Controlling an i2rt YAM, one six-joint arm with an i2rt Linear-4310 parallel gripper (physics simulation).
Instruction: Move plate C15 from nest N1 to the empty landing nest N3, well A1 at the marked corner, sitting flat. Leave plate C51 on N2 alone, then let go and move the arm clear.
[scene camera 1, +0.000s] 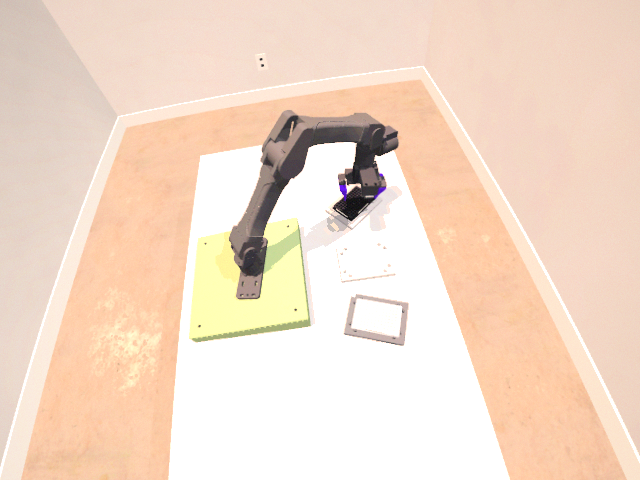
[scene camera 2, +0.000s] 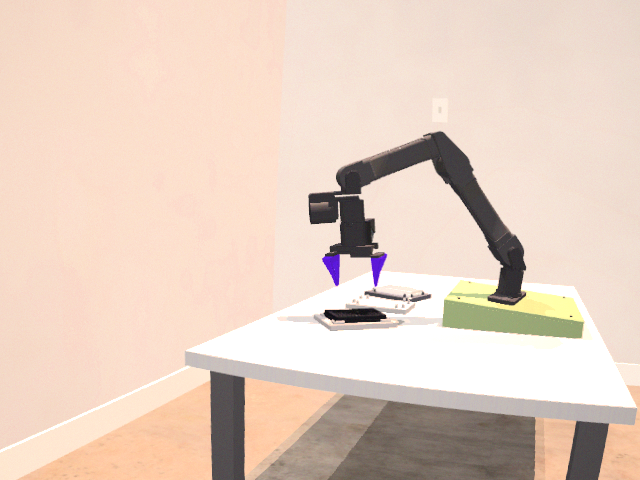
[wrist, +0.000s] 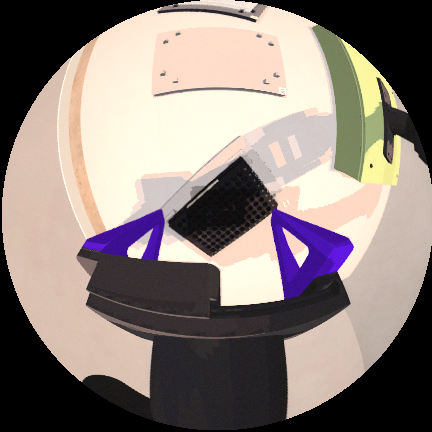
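Observation:
A black well plate (scene camera 1: 348, 208) (scene camera 2: 355, 315) (wrist: 235, 192) lies in a light nest (scene camera 1: 353, 224) (scene camera 2: 356, 325) (wrist: 205, 178) near the table's far end in scene camera 1; its label is not readable. My gripper (scene camera 1: 360, 198) (scene camera 2: 356, 285) (wrist: 217, 214) is open and empty, above the black plate and apart from it. In the wrist view the plate lies diagonally between the fingertips. The middle nest (scene camera 1: 365, 261) (scene camera 2: 379, 305) (wrist: 220, 60) is white, empty and has corner pegs; a small mark shows at one corner. A white plate (scene camera 1: 377, 317) (scene camera 2: 398, 290) sits in a dark grey nest (scene camera 1: 350, 320) (wrist: 210, 12).
The arm's base stands on a yellow-green block (scene camera 1: 279, 304) (scene camera 2: 496, 322) (wrist: 350, 105) beside the nests. The white table (scene camera 1: 310, 403) (scene camera 2: 413, 361) carries everything. The arm's shadow falls across the table near the black plate. Walls stand beyond the table.

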